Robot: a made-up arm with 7 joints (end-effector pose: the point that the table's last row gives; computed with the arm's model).
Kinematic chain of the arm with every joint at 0, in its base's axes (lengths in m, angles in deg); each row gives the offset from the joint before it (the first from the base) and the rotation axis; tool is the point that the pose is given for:
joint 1: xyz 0 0 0.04 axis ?
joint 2: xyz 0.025 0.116 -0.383 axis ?
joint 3: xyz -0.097 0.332 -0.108 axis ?
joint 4: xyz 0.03 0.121 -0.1 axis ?
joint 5: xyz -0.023 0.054 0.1 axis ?
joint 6: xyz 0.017 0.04 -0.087 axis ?
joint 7: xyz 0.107 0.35 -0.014 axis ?
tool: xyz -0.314 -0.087 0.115
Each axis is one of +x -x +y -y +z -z.
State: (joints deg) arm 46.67 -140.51 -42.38 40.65 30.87 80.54 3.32
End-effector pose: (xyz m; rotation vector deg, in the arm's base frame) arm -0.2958 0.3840 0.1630 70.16 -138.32 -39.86
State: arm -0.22 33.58 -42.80 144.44 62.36 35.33 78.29
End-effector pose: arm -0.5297 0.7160 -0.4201 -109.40 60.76 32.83
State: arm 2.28 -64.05 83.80 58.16 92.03 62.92 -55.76
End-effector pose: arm 0.0748 0.3713 -0.0799 38.44 4.16 65.15
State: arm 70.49 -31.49 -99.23 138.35 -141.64 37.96 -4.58
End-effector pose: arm 0.8322 0.4865 -0.2306 32.46 27.38 -109.20
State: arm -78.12 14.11 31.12 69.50 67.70 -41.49 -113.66
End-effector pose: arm -0.3160 0.0327 -0.9325 -23.05 153.81 78.86
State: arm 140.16 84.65 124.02 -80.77 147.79 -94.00 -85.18
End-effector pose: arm 0.0237 -0.0926 -0.8892 73.83 36.31 30.95
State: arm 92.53 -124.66 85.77 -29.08 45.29 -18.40 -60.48
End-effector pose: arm 0.0565 -0.1609 -0.0192 112.14 -24.43 -46.22
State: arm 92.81 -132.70 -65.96 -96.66 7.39 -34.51 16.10
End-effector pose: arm 0.0996 0.6481 0.2339 -44.45 152.13 31.58
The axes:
joint 1: -z
joint 2: -x
joint 3: -z
joint 4: +y
joint 5: -x
joint 6: -y
joint 7: -z

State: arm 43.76 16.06 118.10 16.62 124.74 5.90 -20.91
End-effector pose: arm 0.3669 0.3069 -0.6721 -0.75 133.77 -73.41
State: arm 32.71 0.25 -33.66 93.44 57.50 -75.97 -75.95
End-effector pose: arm 0.1548 0.4768 -0.6694 27.49 174.90 18.79
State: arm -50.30 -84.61 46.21 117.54 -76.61 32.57 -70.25
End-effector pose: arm -0.2366 0.4035 -0.0668 94.11 116.70 -25.08
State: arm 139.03 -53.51 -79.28 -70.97 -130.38 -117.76 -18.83
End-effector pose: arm 0.2373 -0.0681 -0.1795 -50.85 25.38 76.56
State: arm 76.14 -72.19 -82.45 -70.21 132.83 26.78 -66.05
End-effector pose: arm 0.3465 0.3133 -0.0662 -80.12 -11.87 -78.42
